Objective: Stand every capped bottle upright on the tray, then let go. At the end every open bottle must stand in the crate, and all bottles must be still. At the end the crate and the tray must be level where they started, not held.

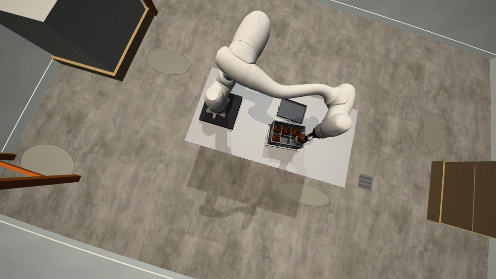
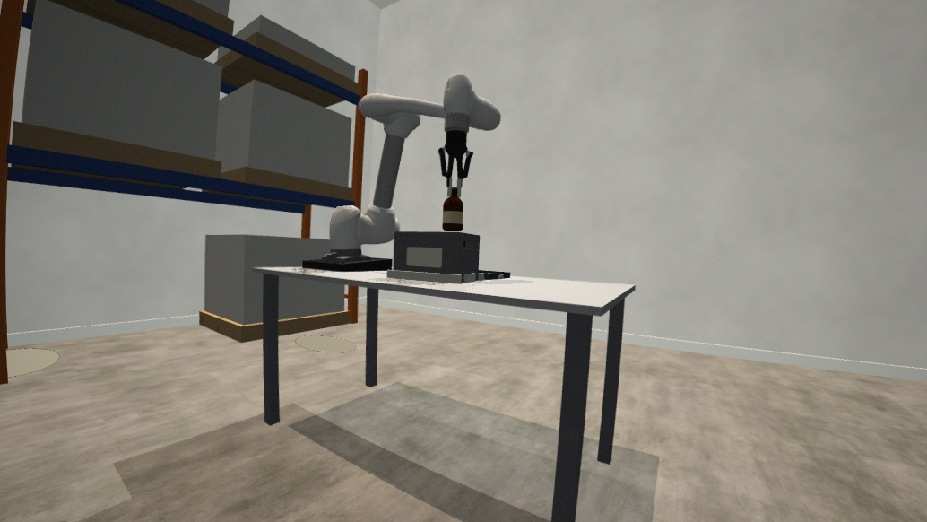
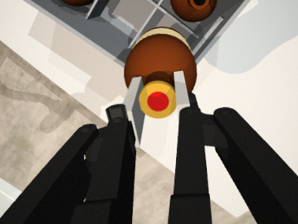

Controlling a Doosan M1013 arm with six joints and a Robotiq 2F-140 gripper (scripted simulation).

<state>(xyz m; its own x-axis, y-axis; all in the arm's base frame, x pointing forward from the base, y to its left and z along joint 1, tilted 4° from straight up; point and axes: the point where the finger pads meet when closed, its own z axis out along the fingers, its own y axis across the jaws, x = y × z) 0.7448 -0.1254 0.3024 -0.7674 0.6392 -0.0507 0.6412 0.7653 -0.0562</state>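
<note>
Now: hand 7 cm above the capped bottle. Also, from my hand: open bottle: 1 cm behind, 9 cm to the left, 25 cm below; dark grey crate: 9 cm behind, 4 cm to the left, 25 cm below; flat tray: 7 cm behind, 31 cm to the left, 33 cm below.
</note>
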